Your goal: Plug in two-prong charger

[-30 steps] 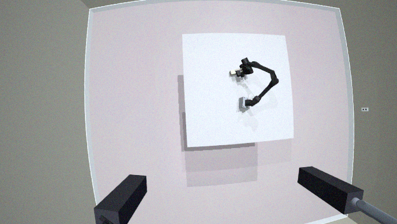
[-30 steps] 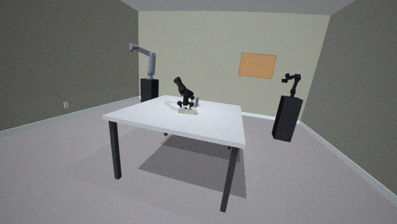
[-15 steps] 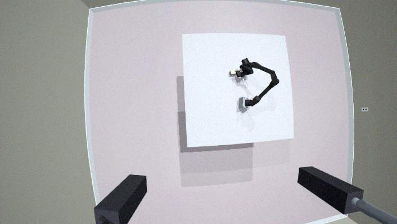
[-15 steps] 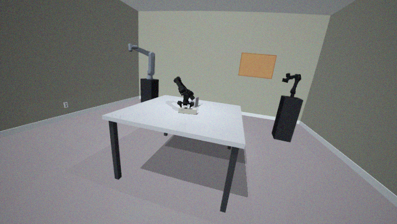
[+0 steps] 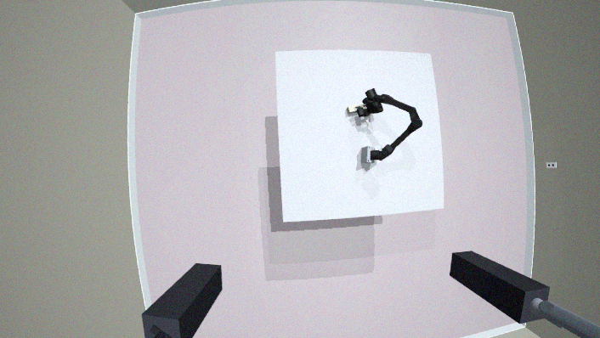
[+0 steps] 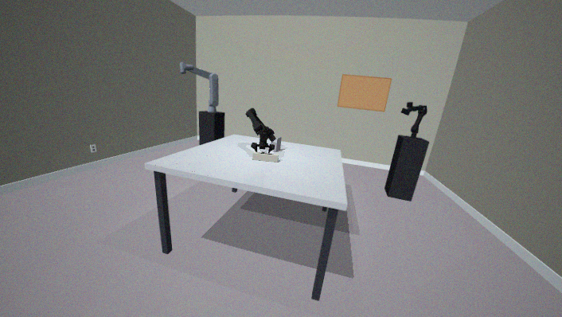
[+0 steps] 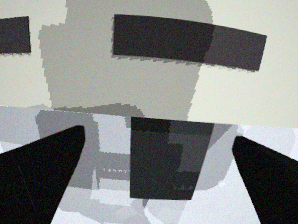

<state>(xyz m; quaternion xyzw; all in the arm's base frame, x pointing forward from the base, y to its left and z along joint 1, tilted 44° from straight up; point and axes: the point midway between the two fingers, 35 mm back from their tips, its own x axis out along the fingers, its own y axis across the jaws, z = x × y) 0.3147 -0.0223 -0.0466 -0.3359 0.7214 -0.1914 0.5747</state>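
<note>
Now: gripper tip 20 mm short of the dark charger, 10 mm to the right of it and 10 mm below it.
</note>
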